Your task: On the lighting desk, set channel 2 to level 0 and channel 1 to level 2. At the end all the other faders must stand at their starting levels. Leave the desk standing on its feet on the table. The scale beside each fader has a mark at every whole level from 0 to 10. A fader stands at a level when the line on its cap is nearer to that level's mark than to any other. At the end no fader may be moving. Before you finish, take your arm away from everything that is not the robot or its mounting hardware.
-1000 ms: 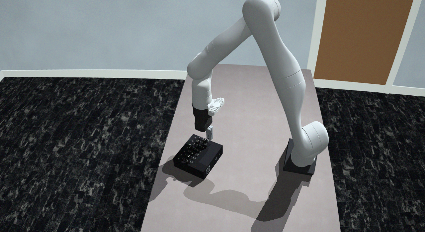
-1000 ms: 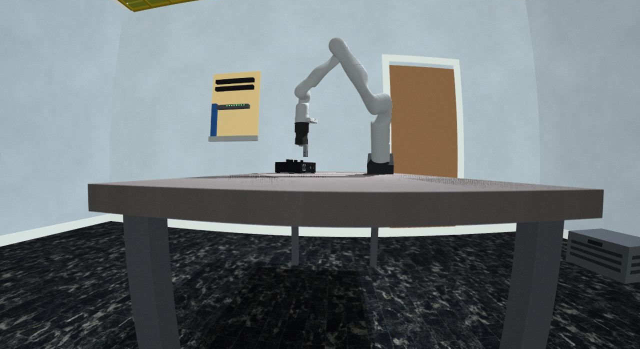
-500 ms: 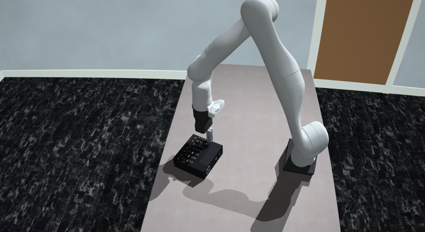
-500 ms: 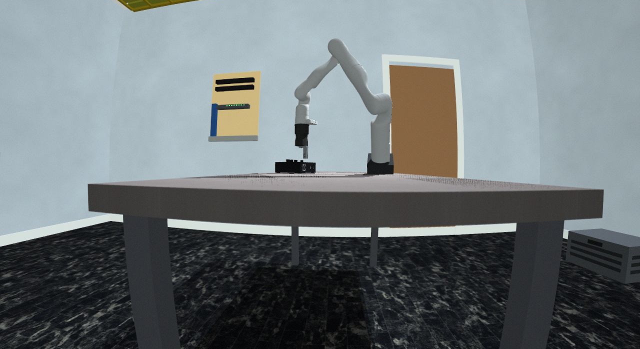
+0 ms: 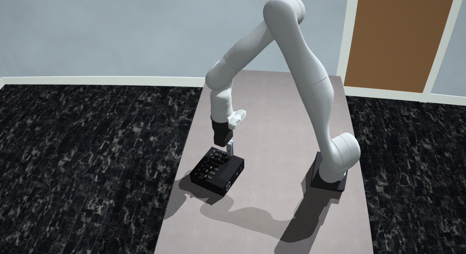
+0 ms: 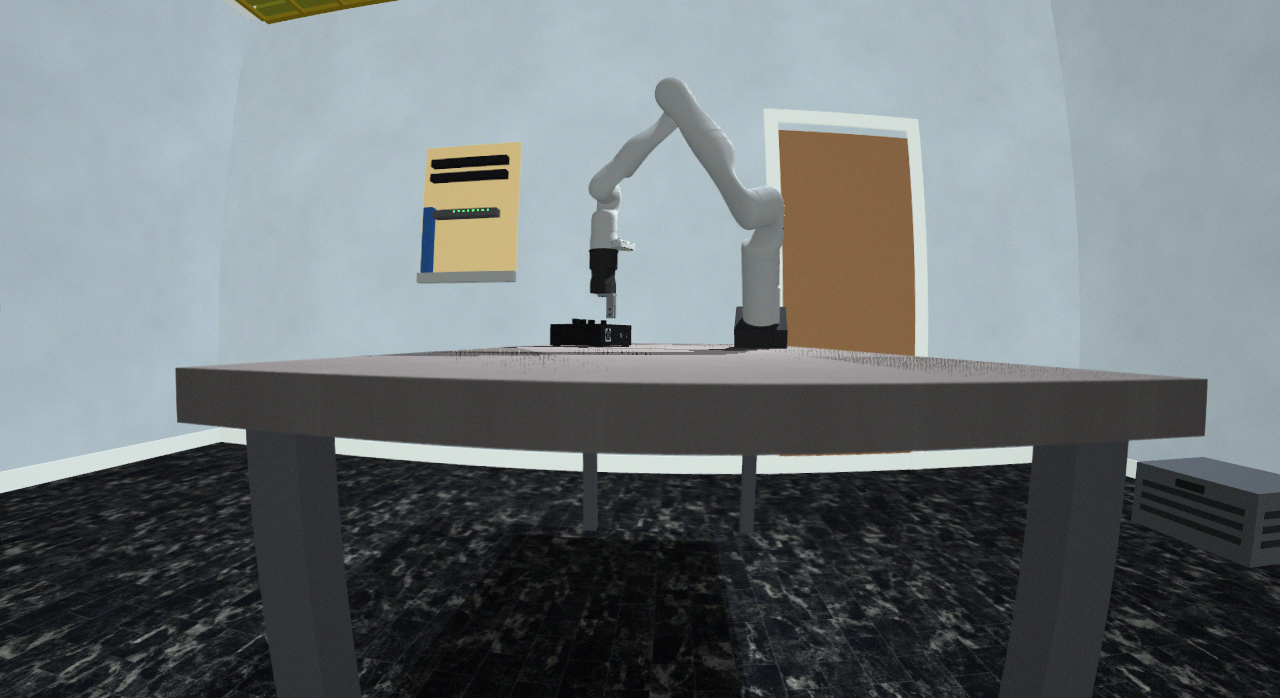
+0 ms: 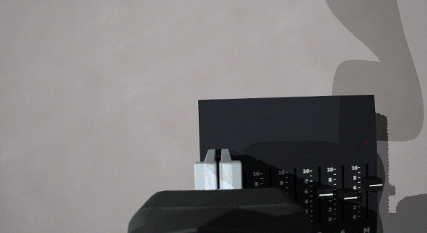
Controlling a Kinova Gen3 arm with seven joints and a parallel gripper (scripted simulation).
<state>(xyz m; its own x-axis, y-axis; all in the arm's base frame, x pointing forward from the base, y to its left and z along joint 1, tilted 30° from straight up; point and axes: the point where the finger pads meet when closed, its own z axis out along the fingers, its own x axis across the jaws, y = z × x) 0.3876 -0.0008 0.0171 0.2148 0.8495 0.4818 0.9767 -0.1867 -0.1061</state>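
Now: hand 3 cm above the channel 1 cap and 2 cm short of it. Also, from my hand: channel 2 cap 5 cm ahead, 3 cm below, 1 cm to the left; then channel 3 cap 4 cm to the left, 4 cm ahead, 3 cm below; then channel 4 cap 7 cm ahead, 5 cm to the left, 3 cm below.
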